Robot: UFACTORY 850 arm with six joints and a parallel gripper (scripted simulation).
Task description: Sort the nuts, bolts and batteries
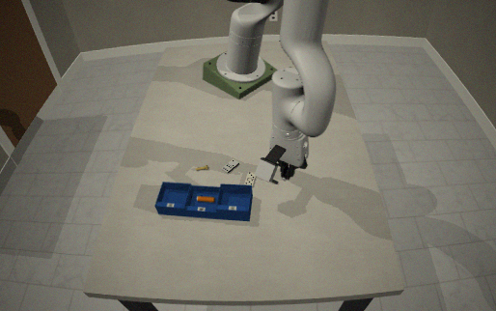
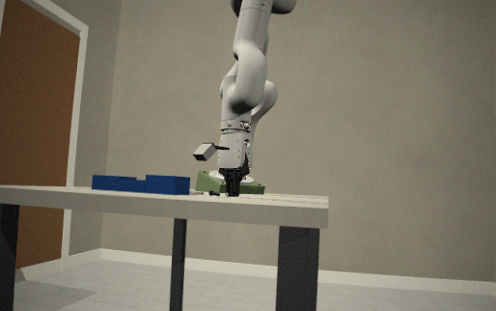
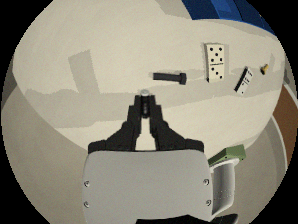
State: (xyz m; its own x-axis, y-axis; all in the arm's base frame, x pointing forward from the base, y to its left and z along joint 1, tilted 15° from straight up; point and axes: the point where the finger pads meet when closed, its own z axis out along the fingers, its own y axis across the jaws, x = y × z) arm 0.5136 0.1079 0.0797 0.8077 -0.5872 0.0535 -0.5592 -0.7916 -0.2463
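Right now the black bolt is 50 mm to the right of my hand, 20 mm below it and 10 mm ahead of it. Also, from my hand: orange battery 230 mm to the right, 80 mm ahead, 10 mm below; black cylinder 20 mm below; domino 160 mm to the right, 50 mm behind, 20 mm below.
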